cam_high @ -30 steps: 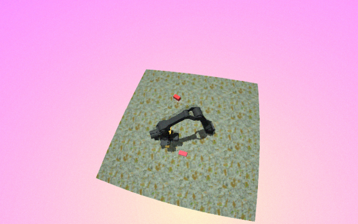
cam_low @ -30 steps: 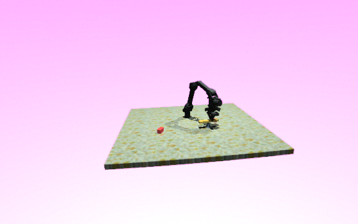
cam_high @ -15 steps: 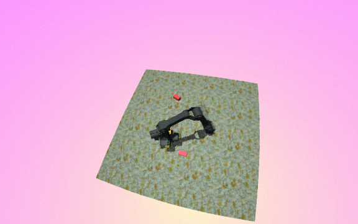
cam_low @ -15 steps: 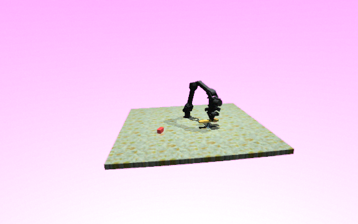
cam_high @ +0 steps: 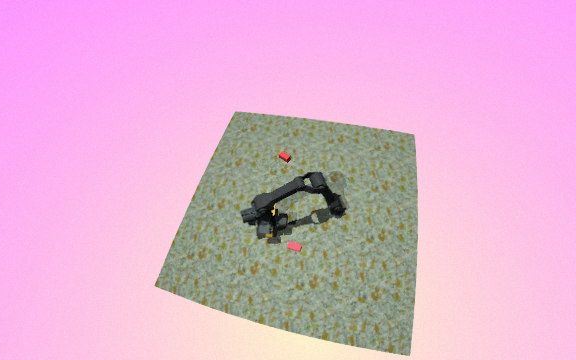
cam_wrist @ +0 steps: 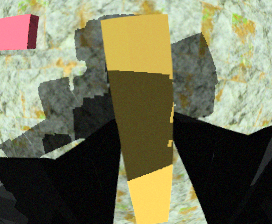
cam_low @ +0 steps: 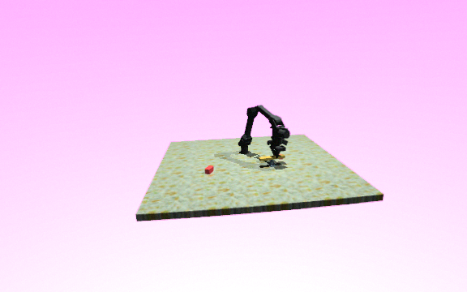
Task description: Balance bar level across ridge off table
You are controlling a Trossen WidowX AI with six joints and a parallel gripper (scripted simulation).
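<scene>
Right now my gripper tip is 30 mm to the left of the yellow bar and 10 mm short of it.
</scene>
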